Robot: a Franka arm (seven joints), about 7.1 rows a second.
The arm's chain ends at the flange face. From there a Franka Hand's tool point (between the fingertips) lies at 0.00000 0.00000 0.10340 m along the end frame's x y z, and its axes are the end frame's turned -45 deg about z.
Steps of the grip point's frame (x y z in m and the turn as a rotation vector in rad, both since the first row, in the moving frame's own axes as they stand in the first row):
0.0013, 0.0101, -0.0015, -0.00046, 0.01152, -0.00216
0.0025, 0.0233, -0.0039, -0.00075, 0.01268, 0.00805
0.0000, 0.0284, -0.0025, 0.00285, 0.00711, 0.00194
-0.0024, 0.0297, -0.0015, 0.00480, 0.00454, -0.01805
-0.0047, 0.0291, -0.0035, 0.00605, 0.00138, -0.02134
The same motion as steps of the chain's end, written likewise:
0.0072, 0.0070, -0.0015, 0.00782, 0.00847, -0.00216
0.0173, 0.0156, -0.0039, 0.00844, 0.00950, 0.00805
0.0198, 0.0208, -0.0025, 0.00704, 0.00301, 0.00194
0.0193, 0.0234, -0.0015, 0.00660, -0.00018, -0.01805
0.0176, 0.0244, -0.0035, 0.00525, -0.00330, -0.02134

